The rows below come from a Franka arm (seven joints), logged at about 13 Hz.
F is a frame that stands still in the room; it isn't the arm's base.
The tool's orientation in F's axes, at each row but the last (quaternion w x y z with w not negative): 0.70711 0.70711 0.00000 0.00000; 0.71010 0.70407 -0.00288 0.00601; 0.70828 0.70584 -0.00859 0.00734; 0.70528 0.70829 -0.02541 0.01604; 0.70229 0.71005 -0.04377 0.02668; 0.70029 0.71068 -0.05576 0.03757; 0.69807 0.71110 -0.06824 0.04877; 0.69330 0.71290 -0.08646 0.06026; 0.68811 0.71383 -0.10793 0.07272; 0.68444 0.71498 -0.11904 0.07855; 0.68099 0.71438 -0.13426 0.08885
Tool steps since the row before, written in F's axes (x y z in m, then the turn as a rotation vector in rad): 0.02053 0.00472 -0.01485 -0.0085 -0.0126 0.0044; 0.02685 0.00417 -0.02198 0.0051 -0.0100 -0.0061; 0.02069 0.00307 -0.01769 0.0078 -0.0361 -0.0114; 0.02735 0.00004 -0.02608 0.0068 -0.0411 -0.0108; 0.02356 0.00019 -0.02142 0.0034 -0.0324 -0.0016; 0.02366 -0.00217 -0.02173 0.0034 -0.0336 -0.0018; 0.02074 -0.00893 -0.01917 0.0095 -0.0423 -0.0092; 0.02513 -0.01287 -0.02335 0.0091 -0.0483 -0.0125; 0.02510 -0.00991 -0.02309 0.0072 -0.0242 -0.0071; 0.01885 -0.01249 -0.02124 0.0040 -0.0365 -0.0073; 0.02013 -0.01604 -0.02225 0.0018 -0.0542 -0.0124
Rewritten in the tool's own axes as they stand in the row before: 0.02053 -0.01485 -0.00472 -0.0085 0.0044 0.0126; 0.02659 -0.02228 -0.00424 0.0050 -0.0062 0.0100; 0.02028 -0.01814 -0.00317 0.0076 -0.0117 0.0360; 0.02577 -0.02764 -0.00028 0.0067 -0.0110 0.0411; 0.02130 -0.02366 -0.00049 0.0040 -0.0016 0.0323; 0.02065 -0.02463 0.00194 0.0040 -0.0018 0.0335; 0.01755 -0.02219 0.00878 0.0091 -0.0100 0.0422; 0.02028 -0.02773 0.01274 0.0082 -0.0130 0.0483; 0.01896 -0.02841 0.00975 0.0065 -0.0080 0.0241; 0.01302 -0.02519 0.01258 0.0041 -0.0069 0.0366; 0.01333 -0.02683 0.01613 0.0017 -0.0104 0.0546
